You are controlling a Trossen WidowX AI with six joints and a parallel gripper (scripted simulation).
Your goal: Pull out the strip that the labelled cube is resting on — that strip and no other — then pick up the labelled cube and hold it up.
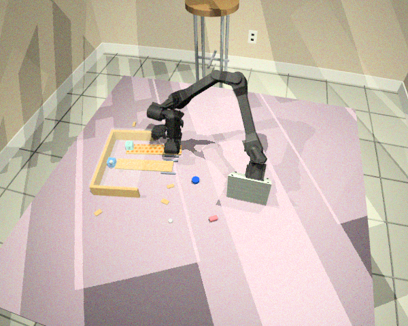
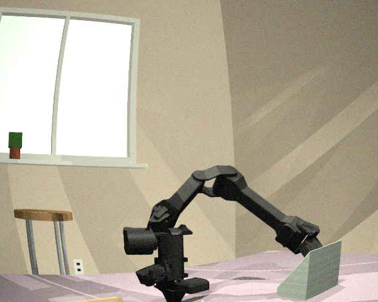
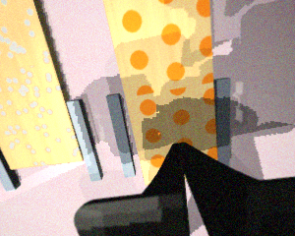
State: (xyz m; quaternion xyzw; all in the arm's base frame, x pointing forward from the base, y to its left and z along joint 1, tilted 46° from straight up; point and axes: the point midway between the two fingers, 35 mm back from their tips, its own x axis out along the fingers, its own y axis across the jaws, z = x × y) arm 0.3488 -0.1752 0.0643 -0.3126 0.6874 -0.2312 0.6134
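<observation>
Right now the orange strip is 10 cm ahead of my gripper tip and 2 cm to the left of it. Also, from my gripper tip: blue disc (15 cm to the left, 12 cm behind); labelled cube (20 cm ahead, 3 cm to the left, 1 cm above); pink block (31 cm to the left, 23 cm behind).
</observation>
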